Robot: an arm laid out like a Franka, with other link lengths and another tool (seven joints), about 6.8 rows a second.
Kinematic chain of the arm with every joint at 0, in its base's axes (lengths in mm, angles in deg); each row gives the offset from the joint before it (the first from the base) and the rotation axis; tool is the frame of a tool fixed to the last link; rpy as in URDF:
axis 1: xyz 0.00 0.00 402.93 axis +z
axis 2: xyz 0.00 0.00 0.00 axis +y
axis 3: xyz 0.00 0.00 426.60 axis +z
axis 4: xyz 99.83 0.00 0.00 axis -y
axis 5: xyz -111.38 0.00 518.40 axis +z
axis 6: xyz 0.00 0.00 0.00 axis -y
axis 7: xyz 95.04 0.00 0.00 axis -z
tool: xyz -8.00 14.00 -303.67 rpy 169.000 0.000 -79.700
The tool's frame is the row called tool.
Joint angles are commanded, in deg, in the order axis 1, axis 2, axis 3, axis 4, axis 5, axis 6, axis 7. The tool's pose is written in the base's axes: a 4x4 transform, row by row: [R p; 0 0 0 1], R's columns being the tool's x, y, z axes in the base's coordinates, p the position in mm. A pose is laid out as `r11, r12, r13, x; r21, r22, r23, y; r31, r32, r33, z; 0, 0, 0, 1`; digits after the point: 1 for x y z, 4 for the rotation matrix.
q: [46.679 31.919 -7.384 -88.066 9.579 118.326 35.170]
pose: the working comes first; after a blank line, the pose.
Where each joint sits with the arm in this pose, in the base's axes (m; each line is computed from the numbers above, not from the rounded line before):
axis 1: 0.0000 0.0000 0.4029
axis 2: 0.0000 0.0000 0.4029
axis 3: 0.1547 0.1641 0.7650
axis 4: 0.2217 0.2164 0.7127
axis 5: 0.6136 0.5356 0.5523
axis 6: 0.6136 0.5356 0.5523
axis 7: 0.6907 0.5911 0.5499
the tool: 0.6626 0.6195 0.2484

0.1860, -0.9498, -0.2516, 662.6; -0.9808, -0.1949, 0.0107, 619.5; -0.0592, 0.2447, -0.9678, 248.4; 0, 0, 0, 1
